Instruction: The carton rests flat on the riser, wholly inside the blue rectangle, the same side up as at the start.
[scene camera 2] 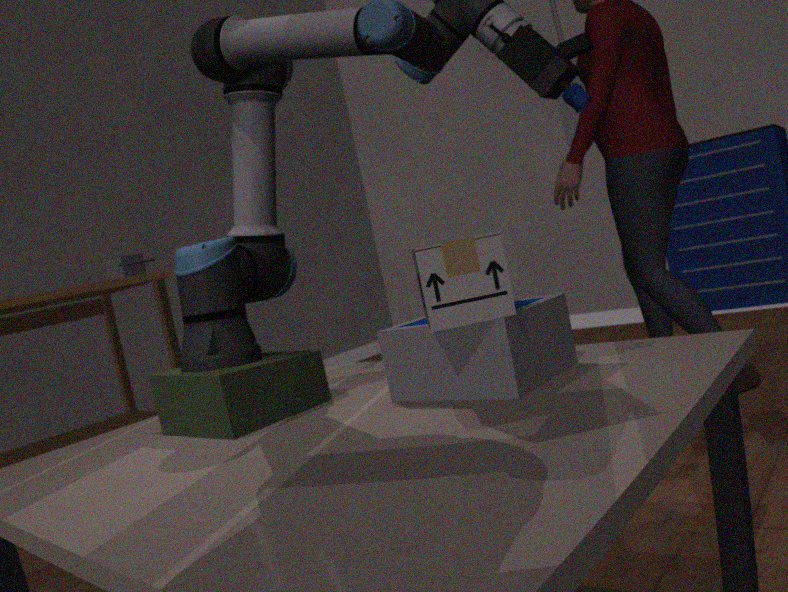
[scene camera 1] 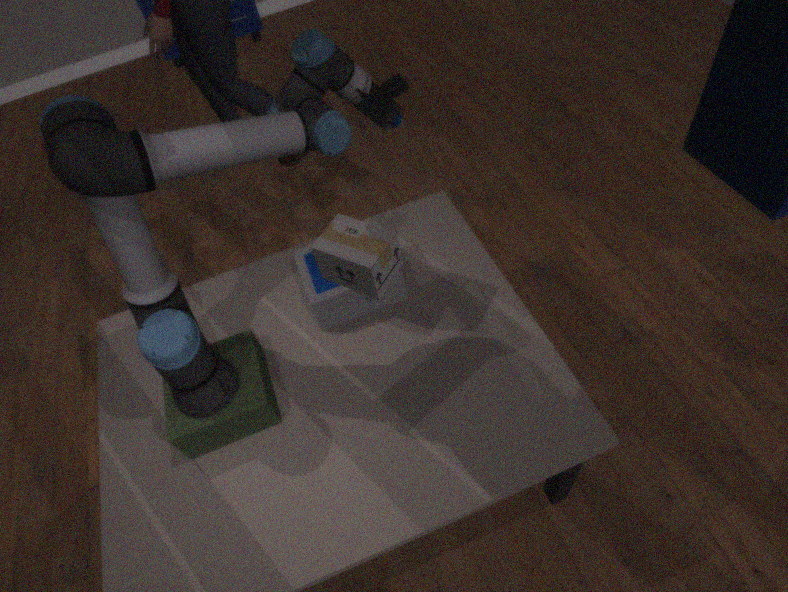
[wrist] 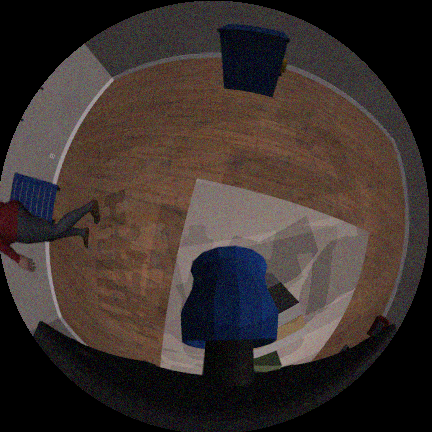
The suction cup holds nothing. A carton sits on a riser.
